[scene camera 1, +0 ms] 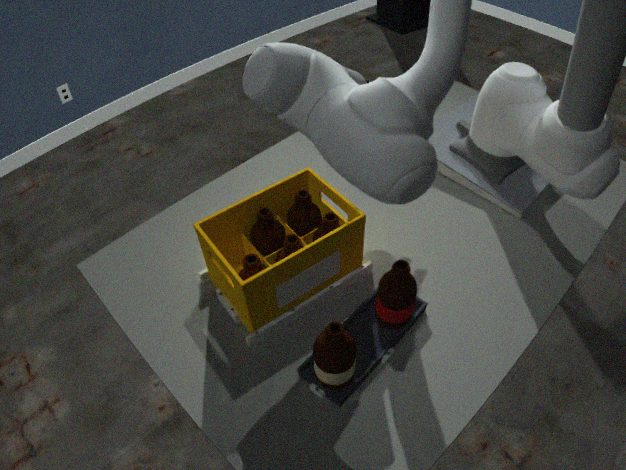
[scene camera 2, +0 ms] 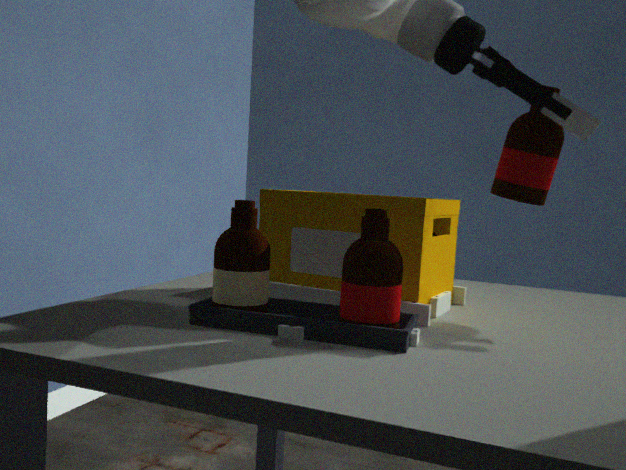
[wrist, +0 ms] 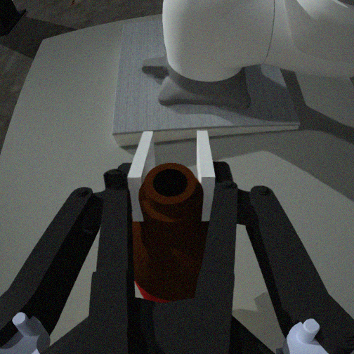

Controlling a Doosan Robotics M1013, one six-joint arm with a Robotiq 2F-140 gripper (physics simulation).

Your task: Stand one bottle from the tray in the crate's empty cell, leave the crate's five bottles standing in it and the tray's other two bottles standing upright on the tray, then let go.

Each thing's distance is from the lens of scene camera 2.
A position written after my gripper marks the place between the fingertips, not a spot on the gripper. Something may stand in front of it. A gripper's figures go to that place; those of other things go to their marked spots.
my gripper (scene camera 2: 593, 132): 87 cm
cream-labelled bottle (scene camera 2: 241, 270): 74 cm
